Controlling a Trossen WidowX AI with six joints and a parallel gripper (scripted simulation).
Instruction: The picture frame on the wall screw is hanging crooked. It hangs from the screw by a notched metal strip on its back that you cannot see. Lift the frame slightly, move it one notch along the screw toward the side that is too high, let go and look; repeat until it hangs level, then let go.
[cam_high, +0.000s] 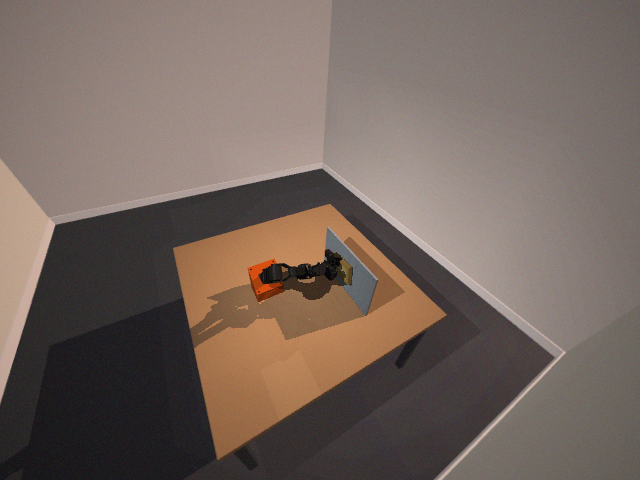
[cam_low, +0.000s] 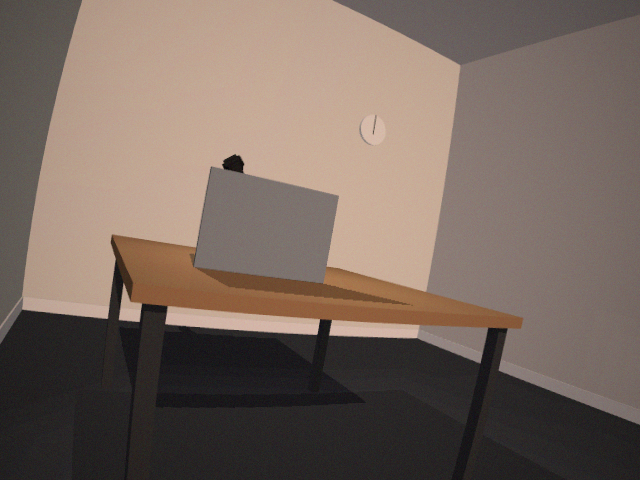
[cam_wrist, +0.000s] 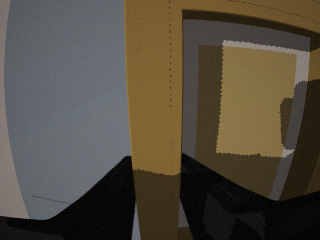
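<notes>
The picture frame lies 1 cm to the right of my gripper tip and 5 cm below it. From my gripper tip the other things lie so: blue-grey wall panel: 1 cm ahead, 3 cm to the right, 7 cm below.
</notes>
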